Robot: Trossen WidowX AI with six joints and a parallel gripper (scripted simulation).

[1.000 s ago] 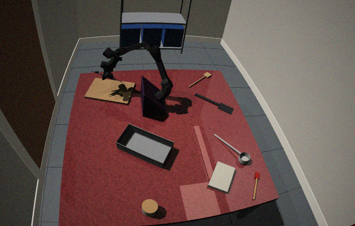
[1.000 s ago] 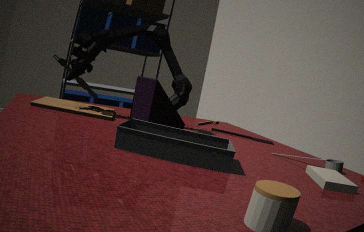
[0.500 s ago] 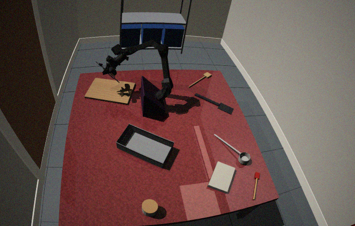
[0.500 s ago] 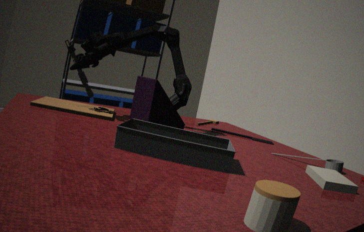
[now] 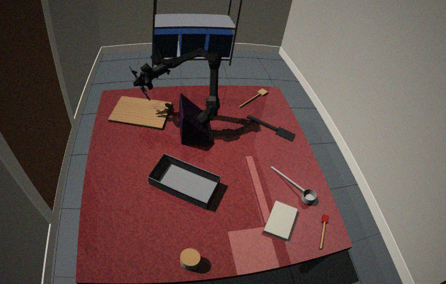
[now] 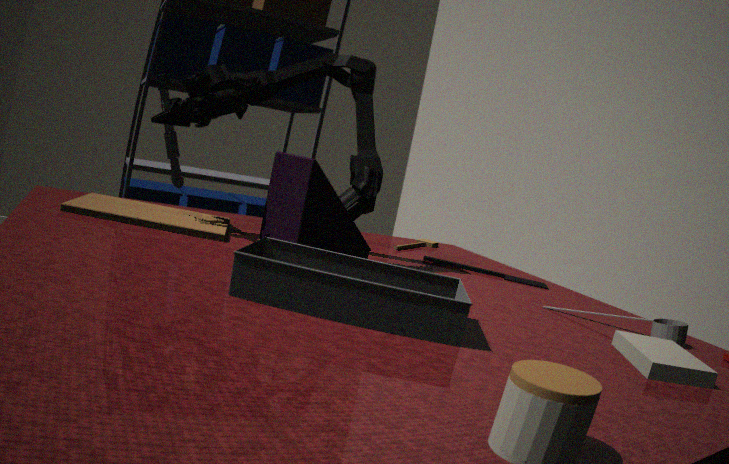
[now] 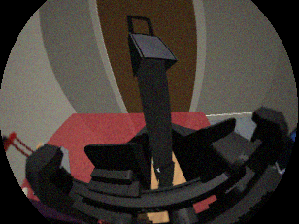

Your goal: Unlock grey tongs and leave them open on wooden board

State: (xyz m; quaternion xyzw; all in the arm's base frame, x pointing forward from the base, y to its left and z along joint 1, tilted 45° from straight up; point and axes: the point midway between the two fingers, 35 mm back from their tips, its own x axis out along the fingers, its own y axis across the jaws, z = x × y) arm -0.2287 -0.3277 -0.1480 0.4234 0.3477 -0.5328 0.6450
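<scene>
Now: the wooden board 200 mm below my gripper tip, 30 mm to the left of it and 10 mm ahead of it. From my gripper tip the other things lie so: lidded canister: 970 mm ahead, 170 mm to the left, 170 mm below; roasting tin: 560 mm ahead, 220 mm to the left, 180 mm below; black spatula: 820 mm to the left, 250 mm ahead, 210 mm below.
</scene>
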